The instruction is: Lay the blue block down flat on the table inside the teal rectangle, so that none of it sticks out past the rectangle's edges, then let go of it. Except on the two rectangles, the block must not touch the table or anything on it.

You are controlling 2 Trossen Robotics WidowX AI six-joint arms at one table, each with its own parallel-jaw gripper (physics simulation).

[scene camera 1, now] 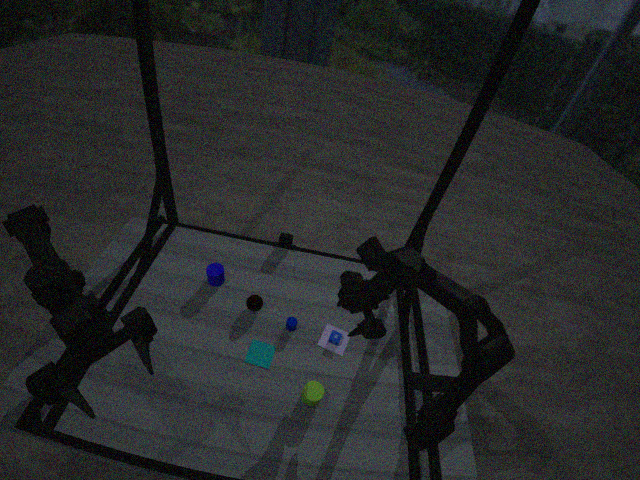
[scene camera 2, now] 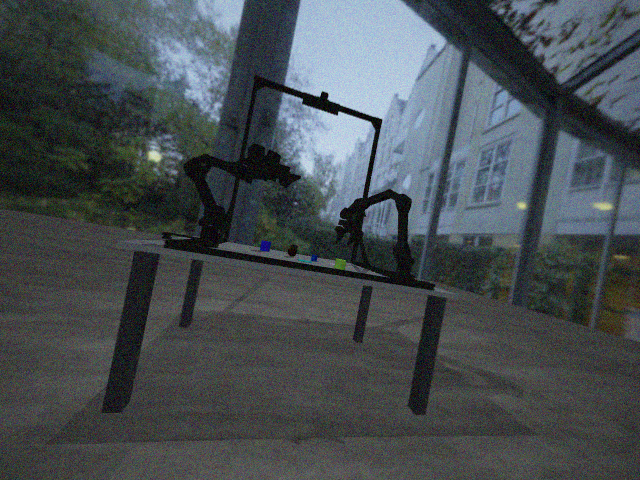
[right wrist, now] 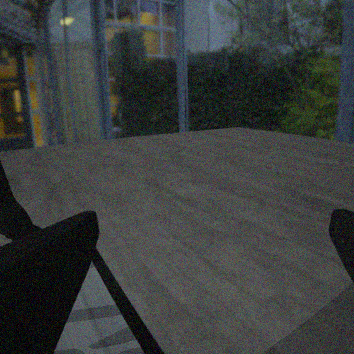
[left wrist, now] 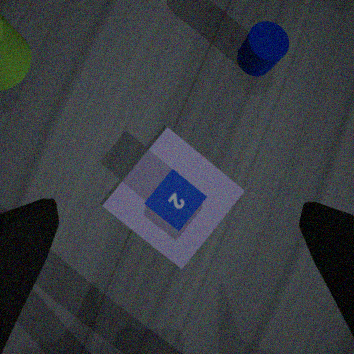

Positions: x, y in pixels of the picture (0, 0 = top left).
Scene:
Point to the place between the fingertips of my right gripper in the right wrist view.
214, 222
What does my left gripper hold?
Nothing.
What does my right gripper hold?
Nothing.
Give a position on a pale lilac rectangle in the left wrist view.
169, 151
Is my right gripper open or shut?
Open.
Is my left gripper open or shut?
Open.

